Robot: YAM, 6 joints.
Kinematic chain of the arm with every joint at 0, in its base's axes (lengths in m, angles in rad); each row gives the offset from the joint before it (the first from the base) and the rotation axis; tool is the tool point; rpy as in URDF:
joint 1: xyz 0 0 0.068 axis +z
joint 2: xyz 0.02 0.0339 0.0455 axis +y
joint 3: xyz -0.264 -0.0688 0 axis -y
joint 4: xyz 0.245 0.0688 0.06 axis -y
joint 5: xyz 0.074 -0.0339 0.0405 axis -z
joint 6: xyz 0.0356 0 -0.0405 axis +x
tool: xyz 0 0 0 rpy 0 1.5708 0
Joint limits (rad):
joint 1: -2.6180..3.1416
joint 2: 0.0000..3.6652
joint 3: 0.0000..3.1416
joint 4: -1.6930..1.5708
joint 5: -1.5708..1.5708
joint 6: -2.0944..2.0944
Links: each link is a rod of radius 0.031 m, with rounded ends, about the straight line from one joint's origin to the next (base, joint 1, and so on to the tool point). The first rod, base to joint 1, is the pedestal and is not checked.
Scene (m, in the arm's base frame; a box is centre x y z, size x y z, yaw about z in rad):
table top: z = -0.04
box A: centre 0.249 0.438 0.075 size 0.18 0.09 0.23 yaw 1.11
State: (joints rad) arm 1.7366 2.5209 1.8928 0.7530 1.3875 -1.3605
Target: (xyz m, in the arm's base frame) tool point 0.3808 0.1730 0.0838
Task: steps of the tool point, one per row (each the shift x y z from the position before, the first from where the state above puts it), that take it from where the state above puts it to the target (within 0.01 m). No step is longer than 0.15 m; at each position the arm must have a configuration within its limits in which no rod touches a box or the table.
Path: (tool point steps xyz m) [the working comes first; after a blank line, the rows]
Joints at the target: 0.5116 2.2789 1.1431 0.6765 1.5377 -1.3605
Straight joint move there: touches box A.

1: 0.1036 -0.0113 0.0683
2: 0.0936 -0.0394 0.0660
3: 0.0753 -0.0630 0.0622
4: 0.0508 -0.0791 0.0566
5: 0.0617 -0.0167 -0.0946
6: 0.0419 -0.0414 -0.0945
7: 0.0175 -0.0578 -0.0872
8: -0.0077 -0.0647 -0.0747

